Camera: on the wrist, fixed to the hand. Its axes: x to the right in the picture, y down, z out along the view.
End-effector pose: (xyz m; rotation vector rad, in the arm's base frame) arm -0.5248 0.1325 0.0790 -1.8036 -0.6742 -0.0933
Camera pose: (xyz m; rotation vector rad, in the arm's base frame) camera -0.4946 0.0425 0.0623 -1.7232 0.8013 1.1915
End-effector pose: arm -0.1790 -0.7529 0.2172 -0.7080 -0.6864 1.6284
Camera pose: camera -0.1418 -0.7719 0.1303 0.9319 -0.0604 -2.7219
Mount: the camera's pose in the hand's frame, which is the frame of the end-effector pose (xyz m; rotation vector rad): -0.0170 0.0456 -0.0832 0.1438 -0.1961 1.6607
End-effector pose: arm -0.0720 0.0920 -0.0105 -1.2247 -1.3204 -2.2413
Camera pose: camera -0.0790 -0.0040 -0.0158 -1.5386 -0.1230 -0.8028
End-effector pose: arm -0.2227 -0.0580 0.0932 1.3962 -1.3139 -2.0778
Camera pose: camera -0.1538 -0.1134 0.1316 -0.1532 -1.7047 -0.8993
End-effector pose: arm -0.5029 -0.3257 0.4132 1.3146 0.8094 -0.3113
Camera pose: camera -0.5150 -0.2398 0.4552 1.6348 -0.6164 0.8252
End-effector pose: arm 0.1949 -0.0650 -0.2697 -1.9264 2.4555 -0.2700
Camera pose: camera 0.1457 -0.0274 -0.1958 0.4511 2.7518 -0.1440
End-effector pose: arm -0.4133 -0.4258 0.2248 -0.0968 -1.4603 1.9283
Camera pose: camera -0.3849 -0.3728 0.1495 0.9109 0.8577 -2.0543
